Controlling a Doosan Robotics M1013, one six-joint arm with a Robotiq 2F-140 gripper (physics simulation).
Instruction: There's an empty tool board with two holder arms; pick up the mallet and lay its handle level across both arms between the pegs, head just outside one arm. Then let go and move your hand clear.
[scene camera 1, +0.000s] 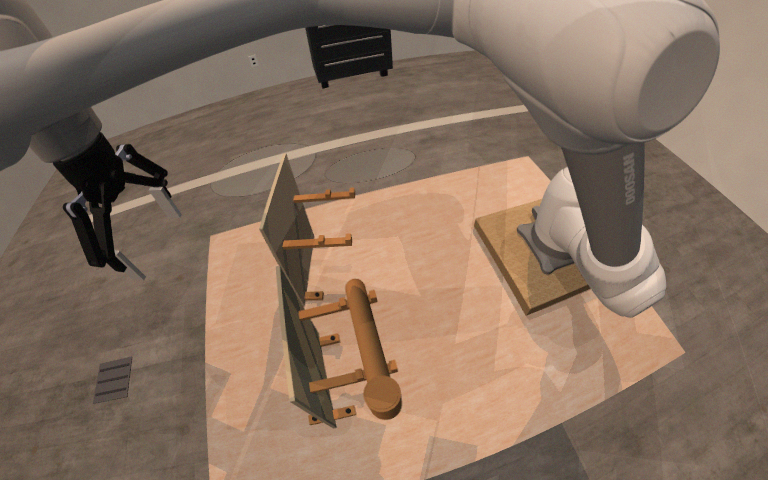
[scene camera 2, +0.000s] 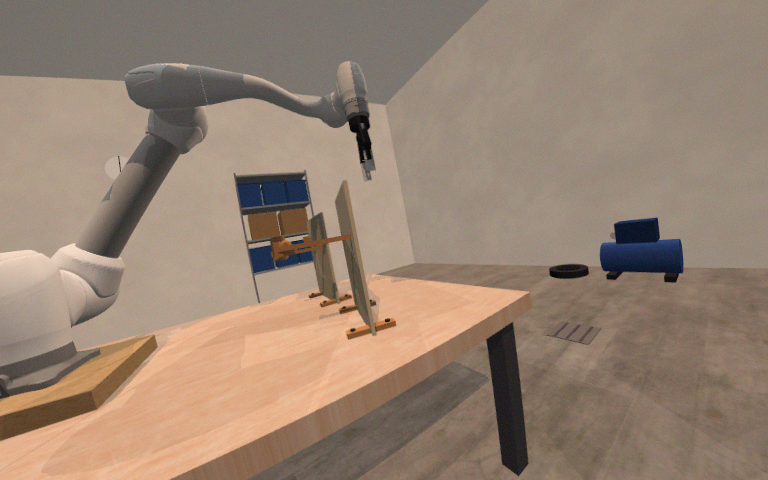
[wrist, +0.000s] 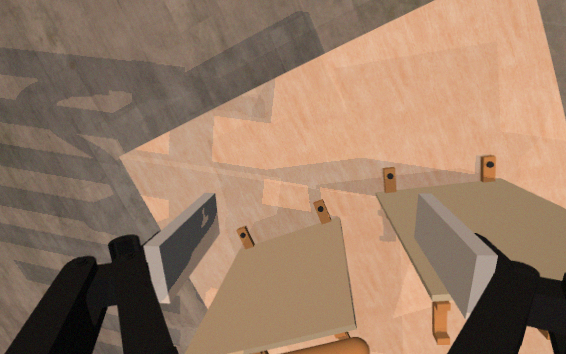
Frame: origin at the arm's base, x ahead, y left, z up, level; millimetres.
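Seen in the pictures: gripper, fingertip midpoint: (scene camera 1: 157, 244) (scene camera 2: 369, 175) (wrist: 312, 214); arm's base, origin of the base link: (scene camera 1: 554, 243) (scene camera 2: 28, 379).
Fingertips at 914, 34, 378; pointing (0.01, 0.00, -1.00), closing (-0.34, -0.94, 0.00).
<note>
Offsets run from my fingertips to a thing's top centre, as dx, dy, dz. "pt": to the spot under its first point. Level surfaces: height alone.
The mallet {-323, +170, -150} (scene camera 1: 367, 333) (scene camera 2: 280, 249) (wrist: 345, 346) lies across the two arms of one upright board (scene camera 1: 292, 362) (scene camera 2: 355, 266) (wrist: 285, 285). In scene view 1 its handle sits between the pegs of both arms, and its round head {pt -325, +281, -150} (scene camera 1: 382, 394) is just outside the nearer arm. The other board (scene camera 1: 278, 209) (scene camera 2: 323, 260) (wrist: 515, 225) has two arms (scene camera 1: 317, 196) (scene camera 1: 308, 243) with nothing on them. My gripper (scene camera 1: 150, 233) (scene camera 2: 368, 169) (wrist: 312, 214) is open and empty, high on the back side of the boards, apart from mallet and boards.
The wooden table {dz -421} (scene camera 1: 430, 350) (scene camera 2: 226, 390) (wrist: 430, 110) carries both boards on small feet. My arm's base stands on a thick wooden block (scene camera 1: 504, 254) (scene camera 2: 107, 379) at the other end. The boards' top edges stand between my gripper and the mallet.
</note>
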